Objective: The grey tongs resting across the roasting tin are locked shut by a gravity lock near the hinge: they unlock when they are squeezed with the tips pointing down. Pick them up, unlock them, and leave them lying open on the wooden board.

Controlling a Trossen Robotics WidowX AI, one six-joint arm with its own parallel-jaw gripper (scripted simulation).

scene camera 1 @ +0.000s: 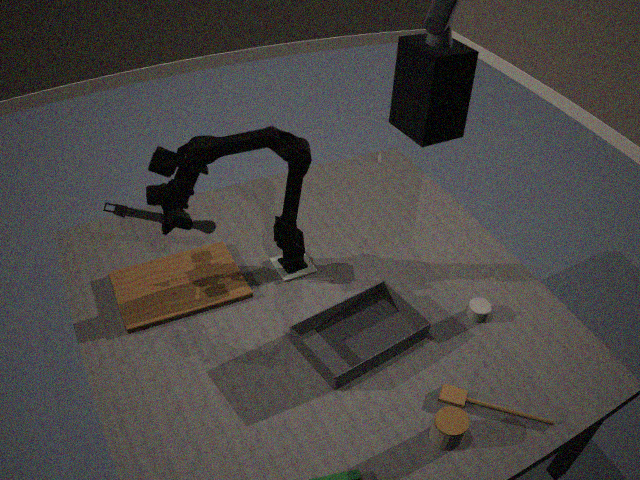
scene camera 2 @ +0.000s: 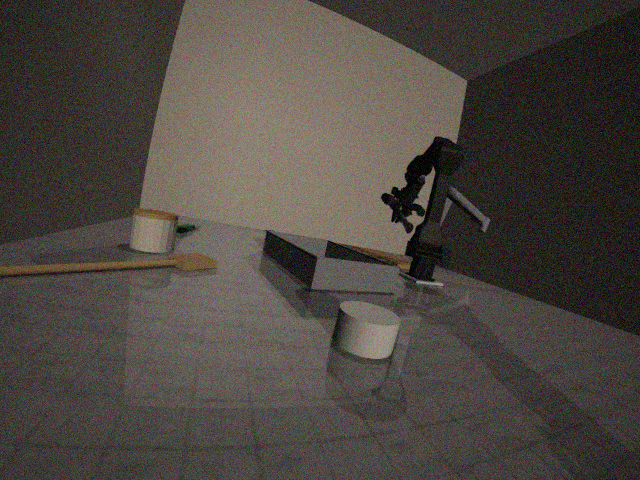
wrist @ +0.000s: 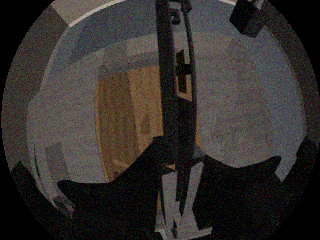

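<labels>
My gripper shows in scene camera 1 and in scene camera 2, and the wrist view [166, 143] shows it too. One and the same spot on my gripper is [scene camera 1: 166, 228] and [scene camera 2: 392, 216]. A cork-topped jar is visible in scene camera 1 and in scene camera 2, but the wrist view does not show the jar, hidden by my gripper. On the cork-topped jar, [scene camera 1: 450, 425] and [scene camera 2: 151, 210] are the same spot.
</labels>
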